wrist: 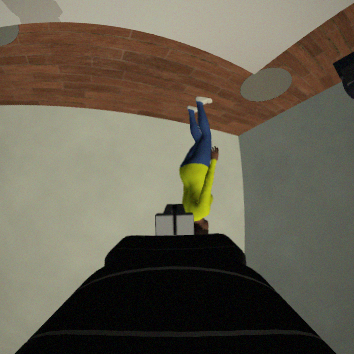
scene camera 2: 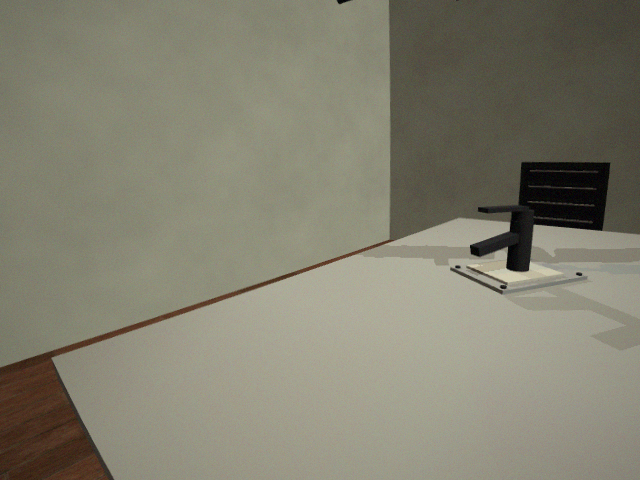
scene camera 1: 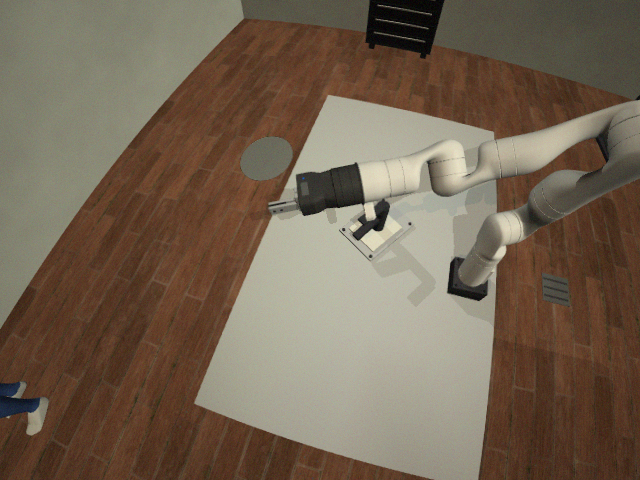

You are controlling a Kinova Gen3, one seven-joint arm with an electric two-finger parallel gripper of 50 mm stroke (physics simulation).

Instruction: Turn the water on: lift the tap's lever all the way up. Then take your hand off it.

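Places are measured from the arm's base along level axes (x ahead, y left, z up), in millimetres.
Pixels of known places: gripper, between the fingertips: (wrist: 174,214) (scene camera 1: 270,209); arm's base, origin of its link: (scene camera 1: 470,274).
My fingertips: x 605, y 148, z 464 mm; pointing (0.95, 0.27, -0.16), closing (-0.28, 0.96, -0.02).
Observation:
Ahead of a thing's pixels: the offset from my fingertips to its middle. "pt": to the spot under its first point. Level surfaces: height alone.
The black tap @[pt dy -298, dx -275, dz -425 mm] (scene camera 1: 382,219) (scene camera 2: 520,242) stands upright on a pale square plate with a grey base @[pt dy -189, dx -252, dz -511 mm] (scene camera 1: 370,256) (scene camera 2: 502,290). In the second scene view its flat lever @[dy -279, dx -233, dz -371 mm] (scene camera 2: 501,209) sticks out from the top, nearly level, above the spout @[dy -268, dx -223, dz -444 mm] (scene camera 2: 493,243). In the first scene view the arm partly covers the lever. My gripper (scene camera 1: 270,207) (wrist: 174,214) is shut and empty. In the first scene view its fingertips show to the left of the tap, apart from it. The gripper's fingers cannot be made out in the second scene view.
A person (scene camera 1: 19,406) (wrist: 196,182) is beyond the table @[dz -522 mm] (scene camera 1: 351,361) (scene camera 2: 310,387). A black drawer unit (scene camera 1: 403,25) (scene camera 2: 563,195) stands at the back. A round grey disc (scene camera 1: 266,158) is left of the table. The arm's dark base (scene camera 1: 467,289) is right of the tap.

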